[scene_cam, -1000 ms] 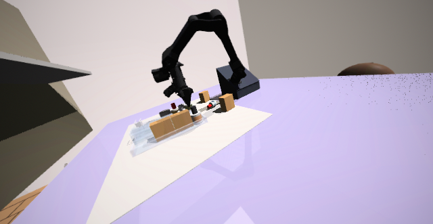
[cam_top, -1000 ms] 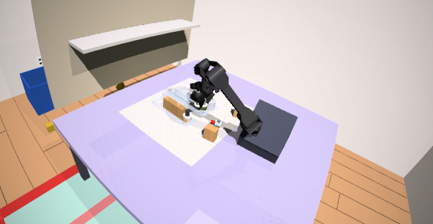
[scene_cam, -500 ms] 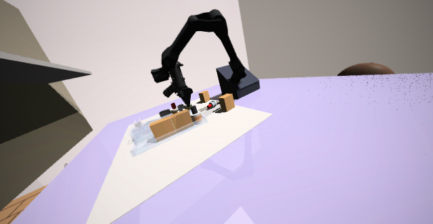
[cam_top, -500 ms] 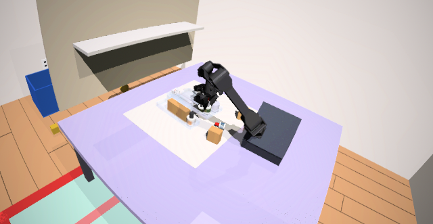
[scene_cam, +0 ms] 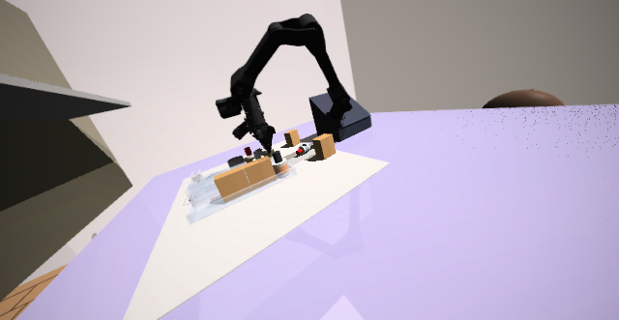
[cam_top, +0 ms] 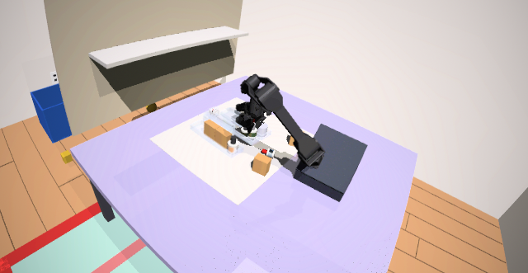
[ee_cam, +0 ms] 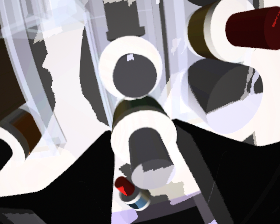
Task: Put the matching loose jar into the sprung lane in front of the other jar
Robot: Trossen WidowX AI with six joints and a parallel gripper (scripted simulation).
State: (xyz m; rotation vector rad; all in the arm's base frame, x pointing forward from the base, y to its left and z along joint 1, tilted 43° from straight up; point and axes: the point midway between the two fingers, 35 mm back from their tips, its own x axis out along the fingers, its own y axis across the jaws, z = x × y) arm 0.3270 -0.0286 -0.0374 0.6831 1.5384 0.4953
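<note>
Now: the jar 10 mm ahead of my gripper tip, 130 mm to the left of it and 10 mm below it. The rest, counted from my gripper tip: clear lane rack 150 mm ahead, 10 mm to the left, 30 mm below.
</note>
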